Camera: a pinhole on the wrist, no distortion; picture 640 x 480 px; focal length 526.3 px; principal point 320.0 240.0 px. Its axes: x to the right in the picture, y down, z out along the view. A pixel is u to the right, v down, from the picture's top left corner.
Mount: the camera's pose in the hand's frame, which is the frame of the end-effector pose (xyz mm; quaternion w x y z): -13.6 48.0 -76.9 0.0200 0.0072 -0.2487 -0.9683
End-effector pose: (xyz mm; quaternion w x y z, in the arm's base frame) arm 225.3 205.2 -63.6 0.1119 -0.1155 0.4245 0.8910
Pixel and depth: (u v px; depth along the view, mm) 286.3 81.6 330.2
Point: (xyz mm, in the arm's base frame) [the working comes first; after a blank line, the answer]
In the camera's frame: -21.1 -99.4 330.2

123.0 152.4 253.9
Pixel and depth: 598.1 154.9 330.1
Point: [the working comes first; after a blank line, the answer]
In the camera's frame: 174.4 -53.4 330.1

318.9 179.3 289.7
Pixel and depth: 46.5 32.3 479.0
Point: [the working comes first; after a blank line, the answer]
In the camera's frame: -248.9 -189.0 479.0

-143.7 145.5 358.1
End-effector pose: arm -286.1 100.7 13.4 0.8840 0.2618 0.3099 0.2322
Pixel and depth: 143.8 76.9 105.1
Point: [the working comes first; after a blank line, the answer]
In the camera's frame: -35.2 -32.6 105.1

-305.7 208.2 83.6
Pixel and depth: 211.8 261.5 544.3
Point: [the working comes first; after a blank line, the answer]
In the camera's frame: -111.9 22.2 544.3

-23.9 241.8 431.8
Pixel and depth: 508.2 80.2 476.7
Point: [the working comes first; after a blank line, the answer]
In the camera's frame: 170.5 -144.7 476.7

-344.0 199.4 521.1
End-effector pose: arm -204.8 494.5 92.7 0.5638 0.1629 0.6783 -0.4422
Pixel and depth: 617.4 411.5 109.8
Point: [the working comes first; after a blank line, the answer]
In the camera's frame: 62.0 35.8 109.8

-110.2 524.6 135.8
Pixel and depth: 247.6 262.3 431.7
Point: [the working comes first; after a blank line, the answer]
In the camera's frame: -59.4 18.3 431.7

151.0 376.0 -32.6
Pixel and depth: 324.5 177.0 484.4
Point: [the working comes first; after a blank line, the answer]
In the camera's frame: 4.1 -58.0 484.4

242.1 437.2 -8.3
